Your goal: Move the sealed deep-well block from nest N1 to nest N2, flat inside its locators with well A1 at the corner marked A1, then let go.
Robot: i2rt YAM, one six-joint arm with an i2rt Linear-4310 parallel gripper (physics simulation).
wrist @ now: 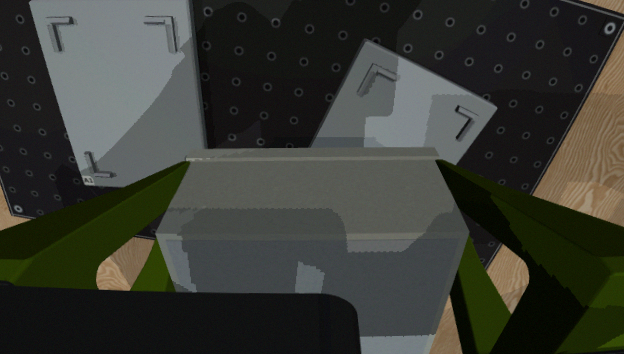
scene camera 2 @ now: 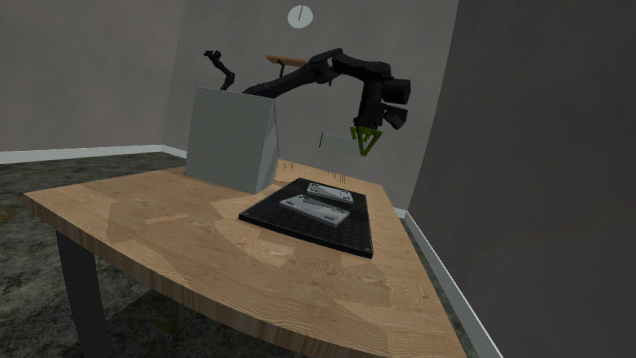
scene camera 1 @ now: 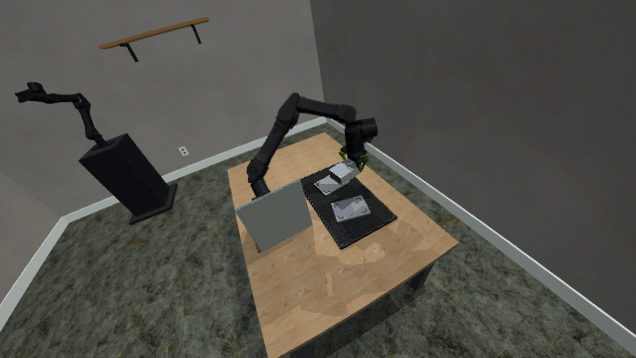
Labels:
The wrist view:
gripper: 312, 176
grey deep-well block: 377, 226, held by the gripper
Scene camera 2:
gripper: 360, 153

